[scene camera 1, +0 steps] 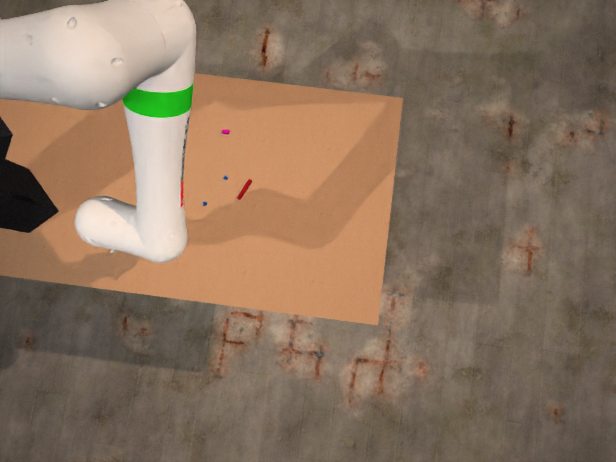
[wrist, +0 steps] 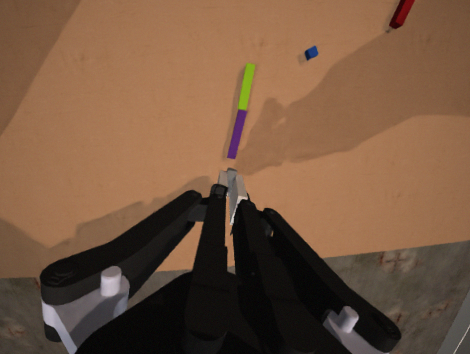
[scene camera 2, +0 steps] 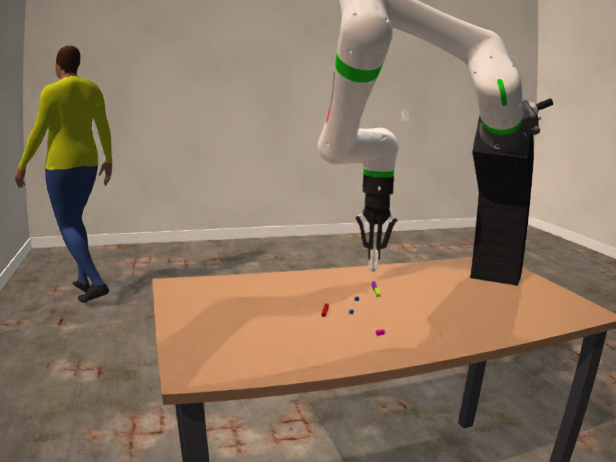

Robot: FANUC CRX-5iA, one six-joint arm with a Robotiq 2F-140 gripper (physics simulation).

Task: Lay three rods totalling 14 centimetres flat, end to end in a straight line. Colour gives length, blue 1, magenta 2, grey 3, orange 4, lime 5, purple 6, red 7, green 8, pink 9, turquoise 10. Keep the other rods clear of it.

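Places are measured from the arm's base along level axes (x right, y ahead, z up), in millimetres.
Where they show: gripper, fingertip midpoint: (wrist: 228, 183) (scene camera 2: 373, 269); arm's base, link origin: (scene camera 2: 503, 132).
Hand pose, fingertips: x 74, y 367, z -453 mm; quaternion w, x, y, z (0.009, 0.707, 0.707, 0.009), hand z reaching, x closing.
Each offset is from my fingertips to the top centre of the thing.
A lime rod {dy -7, dx -108, dz -32 mm} (scene camera 2: 377, 292) (wrist: 246, 86) and a purple rod {dy -3, dx -53, dz -32 mm} (scene camera 2: 374, 285) (wrist: 237, 134) lie flat, end to end and nearly in one line. They appear to touch. The gripper (scene camera 2: 373, 264) (wrist: 233, 189) is shut on a grey rod {dy +0, dx -3, dz +8 mm} (wrist: 231, 175), partly hidden by the pale fingertips. In scene camera 2 the fingertips are above the table, beyond the purple rod. In the wrist view the grey rod appears just past the purple rod's free end, with a small gap in the picture. In scene camera 1 the arm hides the gripper, lime rod and purple rod.
Two small blue rods {dy +73, dx -264, dz -32 mm} (scene camera 1: 225, 178) {dy +54, dx -165, dz -32 mm} (scene camera 1: 205, 203) (scene camera 2: 357, 298) (scene camera 2: 351, 311) (wrist: 311, 52) lie apart from the pair. A red rod {dy +142, dx -258, dz -32 mm} (scene camera 1: 244, 189) (scene camera 2: 325, 310) (wrist: 401, 14) lies farther off. A magenta rod {dy +5, dx -393, dz -32 mm} (scene camera 1: 226, 132) (scene camera 2: 380, 332) lies near the front in scene camera 2.
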